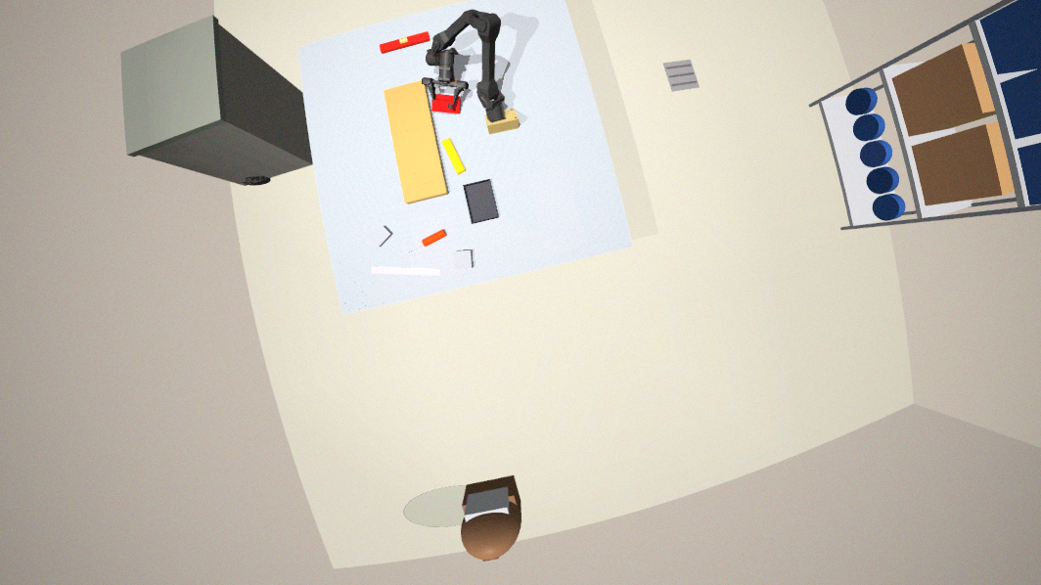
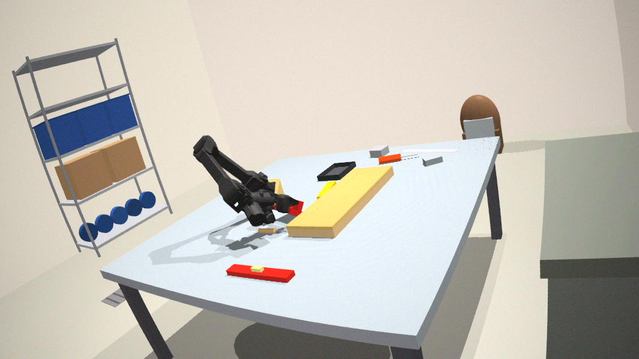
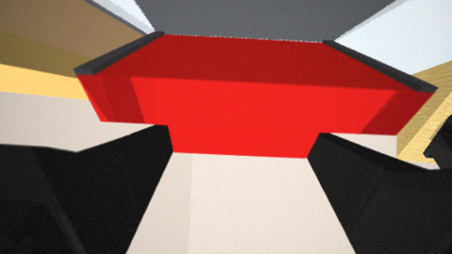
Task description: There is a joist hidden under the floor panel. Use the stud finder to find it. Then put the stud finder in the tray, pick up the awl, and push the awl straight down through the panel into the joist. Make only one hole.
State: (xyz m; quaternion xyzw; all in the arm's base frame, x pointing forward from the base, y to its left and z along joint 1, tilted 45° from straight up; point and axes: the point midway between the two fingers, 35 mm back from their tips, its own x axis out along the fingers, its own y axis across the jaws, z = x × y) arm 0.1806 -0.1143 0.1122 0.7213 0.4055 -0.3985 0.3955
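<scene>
The red stud finder lies 10 mm to the left of my gripper tip, 10 mm below it and 10 mm behind it. Round my gripper tip: awl 130 mm to the right, 50 mm below, 20 mm behind; then yellow block 210 mm to the left, 50 mm below, 30 mm ahead; then red level 390 mm to the right, 90 mm ahead, 50 mm below.
</scene>
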